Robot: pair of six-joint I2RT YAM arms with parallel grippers.
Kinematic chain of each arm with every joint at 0, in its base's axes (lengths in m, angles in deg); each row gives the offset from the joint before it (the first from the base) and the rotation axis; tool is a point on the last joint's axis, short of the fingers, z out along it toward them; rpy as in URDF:
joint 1: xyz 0 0 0.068 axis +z
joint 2: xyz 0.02 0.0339 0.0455 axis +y
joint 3: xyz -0.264 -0.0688 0 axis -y
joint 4: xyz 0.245 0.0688 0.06 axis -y
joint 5: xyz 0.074 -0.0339 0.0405 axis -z
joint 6: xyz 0.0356 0 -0.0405 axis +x
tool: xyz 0 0 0 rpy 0 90 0
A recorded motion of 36 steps. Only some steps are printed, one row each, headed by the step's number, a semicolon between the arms.
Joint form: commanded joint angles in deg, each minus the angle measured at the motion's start. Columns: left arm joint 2, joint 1, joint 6, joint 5, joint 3, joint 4; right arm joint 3, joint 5, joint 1, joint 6, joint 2, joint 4.
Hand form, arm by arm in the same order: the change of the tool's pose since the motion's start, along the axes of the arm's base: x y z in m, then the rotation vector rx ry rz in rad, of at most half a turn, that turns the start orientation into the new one. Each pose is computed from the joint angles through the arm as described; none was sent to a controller.
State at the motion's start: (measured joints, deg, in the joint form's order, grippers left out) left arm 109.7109 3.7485 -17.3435 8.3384 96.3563 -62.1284; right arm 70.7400 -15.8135 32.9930 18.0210 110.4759 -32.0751
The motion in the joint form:
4: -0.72 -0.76 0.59 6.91 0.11 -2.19; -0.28 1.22 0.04 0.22 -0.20 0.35
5: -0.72 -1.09 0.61 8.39 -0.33 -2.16; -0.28 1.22 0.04 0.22 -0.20 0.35
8: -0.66 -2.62 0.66 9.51 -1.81 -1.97; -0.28 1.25 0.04 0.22 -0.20 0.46
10: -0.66 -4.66 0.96 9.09 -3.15 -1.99; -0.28 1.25 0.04 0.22 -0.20 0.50
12: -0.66 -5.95 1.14 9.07 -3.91 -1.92; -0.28 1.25 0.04 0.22 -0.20 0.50
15: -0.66 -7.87 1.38 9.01 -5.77 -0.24; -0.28 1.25 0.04 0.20 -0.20 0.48
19: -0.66 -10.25 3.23 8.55 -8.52 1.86; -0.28 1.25 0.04 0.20 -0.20 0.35
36: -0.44 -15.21 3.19 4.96 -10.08 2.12; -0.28 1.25 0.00 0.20 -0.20 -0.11
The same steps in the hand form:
4: -0.0054 -0.0097 0.0050 -0.1158 0.0148 -0.0519; -0.0001 -0.0007 0.0000 -0.0140 -0.0135 -0.0095
5: -0.0061 -0.0128 0.0031 -0.1412 0.0207 -0.0636; -0.0001 -0.0007 0.0000 -0.0140 -0.0135 -0.0095
8: -0.0083 -0.0237 -0.0041 -0.1614 0.0449 -0.0938; 0.0000 -0.0006 0.0000 -0.0133 -0.0154 -0.0097
10: -0.0113 -0.0369 -0.0105 -0.1535 0.0706 -0.1309; 0.0001 -0.0005 0.0001 -0.0129 -0.0159 -0.0097
12: -0.0132 -0.0453 -0.0141 -0.1522 0.0836 -0.1553; 0.0001 -0.0005 0.0001 -0.0129 -0.0159 -0.0097
15: -0.0151 -0.0578 -0.0223 -0.1490 0.0884 -0.1923; 0.0001 -0.0005 0.0000 -0.0132 -0.0158 -0.0094
19: -0.0194 -0.0727 -0.0346 -0.1333 0.0956 -0.2623; -0.0001 -0.0007 0.0000 -0.0144 -0.0139 -0.0094
36: -0.0278 -0.1017 -0.0437 -0.0669 0.1260 -0.3350; -0.0007 -0.0013 -0.0003 -0.0188 -0.0072 -0.0100

